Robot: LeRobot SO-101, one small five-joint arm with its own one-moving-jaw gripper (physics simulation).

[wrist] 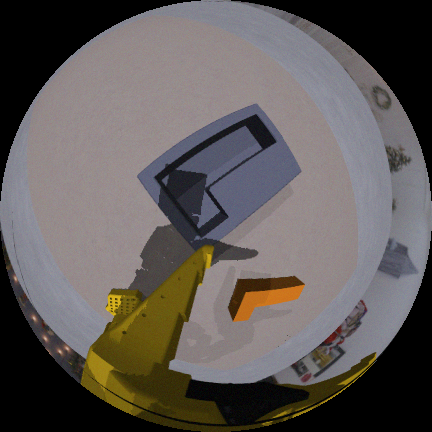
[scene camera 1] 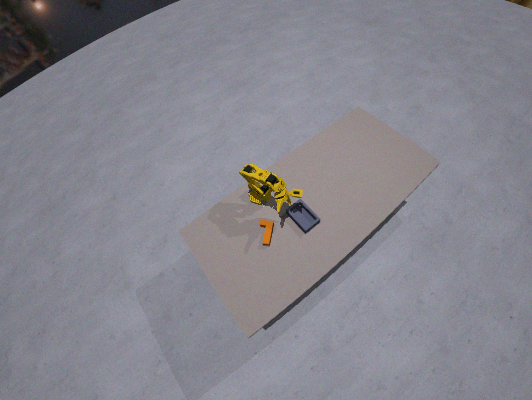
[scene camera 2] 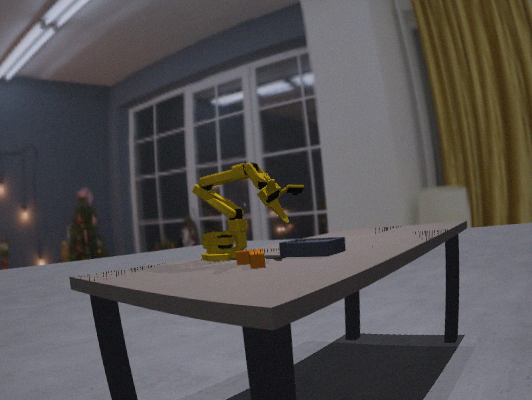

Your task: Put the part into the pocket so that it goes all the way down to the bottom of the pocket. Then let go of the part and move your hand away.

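Observation:
The part, an orange L-shaped block, lies flat on the table, outside the pocket and apart from the dark blue-grey block. That block has an L-shaped pocket in its top; the gripper's shadow falls across one end of it. My gripper is fully open and empty. It hangs above the table by the near side of the pocket block. In the wrist view the fixed jaw's tip is just below the block's lower corner, and the part is to its lower right.
The tabletop bears the arm's base, which stands behind the part. Shadows of the arm fall on the table around the base, the part and the pocket block.

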